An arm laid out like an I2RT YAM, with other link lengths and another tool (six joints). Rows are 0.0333 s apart.
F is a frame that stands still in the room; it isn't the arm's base.
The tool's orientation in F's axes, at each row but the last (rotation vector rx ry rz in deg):
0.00 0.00 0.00
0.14 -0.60 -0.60
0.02 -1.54 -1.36
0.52 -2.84 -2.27
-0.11 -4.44 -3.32
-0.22 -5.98 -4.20
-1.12 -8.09 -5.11
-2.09 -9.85 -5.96
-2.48 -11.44 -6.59
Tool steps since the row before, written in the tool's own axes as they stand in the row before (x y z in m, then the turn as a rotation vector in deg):
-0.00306 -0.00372 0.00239 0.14 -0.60 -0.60
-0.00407 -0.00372 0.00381 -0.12 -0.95 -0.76
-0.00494 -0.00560 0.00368 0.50 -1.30 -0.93
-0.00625 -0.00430 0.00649 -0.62 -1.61 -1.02
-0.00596 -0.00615 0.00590 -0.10 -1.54 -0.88
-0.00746 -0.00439 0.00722 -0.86 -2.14 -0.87
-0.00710 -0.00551 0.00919 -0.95 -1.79 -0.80
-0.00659 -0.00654 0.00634 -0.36 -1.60 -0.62
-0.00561 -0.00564 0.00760 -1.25 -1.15 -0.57
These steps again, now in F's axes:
-0.00306 -0.00372 0.00239 0.14 -0.60 -0.60
-0.00415 -0.00369 0.00376 -0.12 -0.95 -0.76
-0.00517 -0.00548 0.00354 0.49 -1.31 -0.92
-0.00673 -0.00410 0.00613 -0.63 -1.58 -1.07
-0.00674 -0.00577 0.00542 -0.12 -1.54 -0.89
-0.00847 -0.00378 0.00640 -0.92 -2.08 -0.95
-0.00878 -0.00463 0.00817 -0.99 -1.72 -0.90
-0.00822 -0.00555 0.00528 -0.42 -1.58 -0.63
-0.00761 -0.00457 0.00650 -1.24 -1.04 -0.77

